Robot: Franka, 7 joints.
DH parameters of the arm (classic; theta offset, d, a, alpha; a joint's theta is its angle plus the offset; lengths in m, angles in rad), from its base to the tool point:
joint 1: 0 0.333 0 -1.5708
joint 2: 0 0 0 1.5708
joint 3: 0 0.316 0.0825 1.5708
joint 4: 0 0 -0.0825 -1.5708
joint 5: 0 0.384 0 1.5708
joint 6: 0 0 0.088 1.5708
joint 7: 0 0.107 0 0
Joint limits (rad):
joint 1: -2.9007..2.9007
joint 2: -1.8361..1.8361
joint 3: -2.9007..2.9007
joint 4: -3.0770..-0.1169
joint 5: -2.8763..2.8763
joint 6: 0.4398..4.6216
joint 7: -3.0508..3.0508
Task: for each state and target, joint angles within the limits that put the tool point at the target. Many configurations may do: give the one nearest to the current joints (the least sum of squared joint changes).
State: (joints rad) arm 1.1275 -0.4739 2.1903 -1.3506 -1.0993 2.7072 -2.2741
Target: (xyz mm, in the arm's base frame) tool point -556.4 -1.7 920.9
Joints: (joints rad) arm 0.9464 -0.1537 1.9936 -1.1168 -1.0784 2.6804 -2.2741
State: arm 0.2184 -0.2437 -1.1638 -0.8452 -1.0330 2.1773 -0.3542
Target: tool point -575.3 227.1 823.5
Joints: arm -0.5738 -0.7852 -1.3479 -0.1169 -1.1595 1.4510 -0.3542
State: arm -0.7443 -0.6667 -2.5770 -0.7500 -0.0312 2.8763 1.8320
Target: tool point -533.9 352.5 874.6
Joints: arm -0.8890 -0.4219 -2.6248 -0.9213 -0.0244 3.0226 1.8320
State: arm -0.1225 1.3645 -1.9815 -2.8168 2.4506 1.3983 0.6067
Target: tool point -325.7 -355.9 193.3
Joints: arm -0.8187 1.6072 -1.4358 -2.5019 2.4389 1.5146 0.6067
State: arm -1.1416 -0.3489 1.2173 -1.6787 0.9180 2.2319 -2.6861
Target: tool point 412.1 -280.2 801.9
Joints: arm -1.4939 -0.3936 0.6667 -1.7067 0.9021 2.2948 -2.6861
